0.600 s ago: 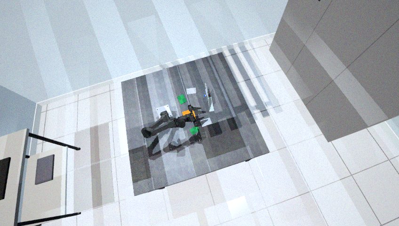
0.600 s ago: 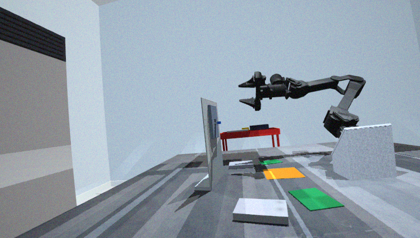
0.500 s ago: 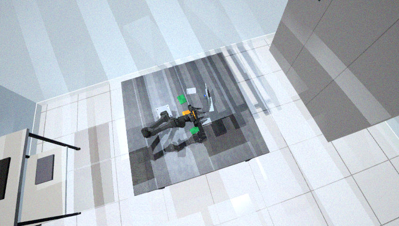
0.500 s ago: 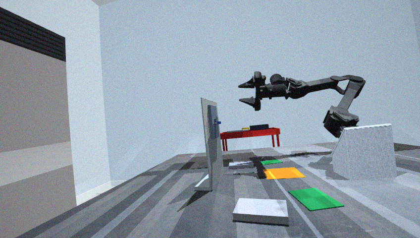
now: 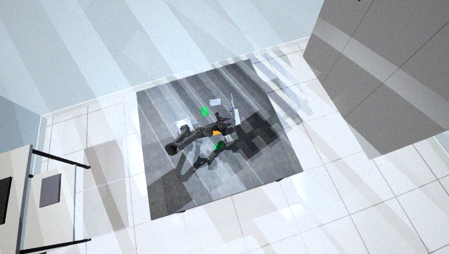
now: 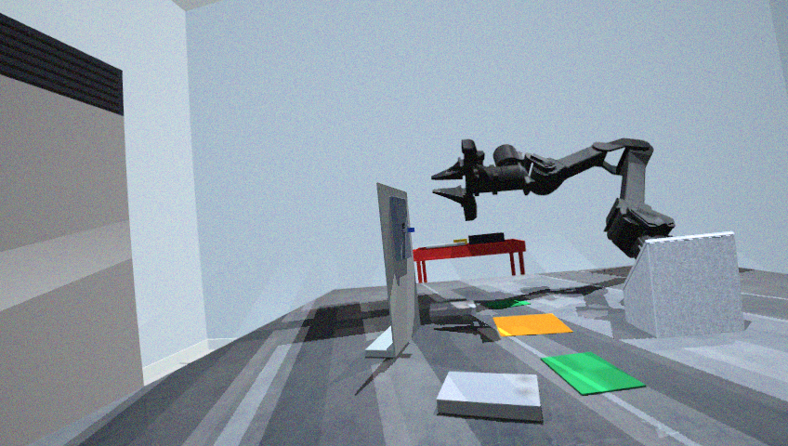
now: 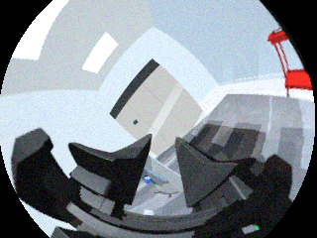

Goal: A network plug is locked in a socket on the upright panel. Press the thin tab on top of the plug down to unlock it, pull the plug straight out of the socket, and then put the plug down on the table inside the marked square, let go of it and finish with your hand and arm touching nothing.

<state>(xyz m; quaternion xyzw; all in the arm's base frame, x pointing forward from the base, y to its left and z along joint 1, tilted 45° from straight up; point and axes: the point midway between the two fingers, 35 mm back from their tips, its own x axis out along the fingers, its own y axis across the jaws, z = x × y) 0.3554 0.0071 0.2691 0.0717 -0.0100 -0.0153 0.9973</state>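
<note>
My gripper tip is now 16 cm to the right of the blue plug, 10 cm above it and 6 cm short of it. The rest, counted from my gripper tip: orange square (30 cm below, 15 cm behind, 12 cm to the left); then upright grey panel (18 cm below, 16 cm to the left, 8 cm ahead).
</note>
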